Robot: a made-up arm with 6 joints.
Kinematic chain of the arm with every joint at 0, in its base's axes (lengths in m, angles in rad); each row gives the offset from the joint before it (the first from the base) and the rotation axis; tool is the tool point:
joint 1: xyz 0 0 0.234 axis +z
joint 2: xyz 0 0 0 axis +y
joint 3: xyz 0 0 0.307 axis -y
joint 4: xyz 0 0 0 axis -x
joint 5: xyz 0.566 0 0 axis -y
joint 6: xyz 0 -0.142 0 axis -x
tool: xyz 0 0 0
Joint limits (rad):
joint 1: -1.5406..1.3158
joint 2: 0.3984..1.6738
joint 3: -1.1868..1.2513
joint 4: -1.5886..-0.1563
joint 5: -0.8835..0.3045
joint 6: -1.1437..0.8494
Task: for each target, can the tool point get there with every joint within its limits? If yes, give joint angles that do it. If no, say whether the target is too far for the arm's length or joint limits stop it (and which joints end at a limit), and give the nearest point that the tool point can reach.
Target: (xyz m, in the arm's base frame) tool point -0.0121 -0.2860 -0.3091
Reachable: yes | joints -1.1904 1.4837 -0.0255 -0.5968 -0.2732 0.1493
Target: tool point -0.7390 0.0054 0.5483
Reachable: no: joint limits stop it (at a limit: joint 2, joint 3) | nearest point -0.2778 0.0020 0.1819 | short by 0.589 m
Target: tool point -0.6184 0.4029 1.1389
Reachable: no: too far | nearest point 0.1485 0.5796 0.8499 | short by 0.838 m
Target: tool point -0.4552 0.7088 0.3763
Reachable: no: joint limits stop it (at a limit: joint 2, joint 3) | nearest point -0.1501 0.2338 0.1819 | short by 0.597 m
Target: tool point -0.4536 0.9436 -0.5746
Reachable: no: too far | nearest point 0.1535 0.5988 -0.2902 | short by 0.754 m
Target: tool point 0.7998 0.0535 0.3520
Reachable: yes | joints 0.0840 0.8233 0.9119 -1.4734 0.0185 -0.2844
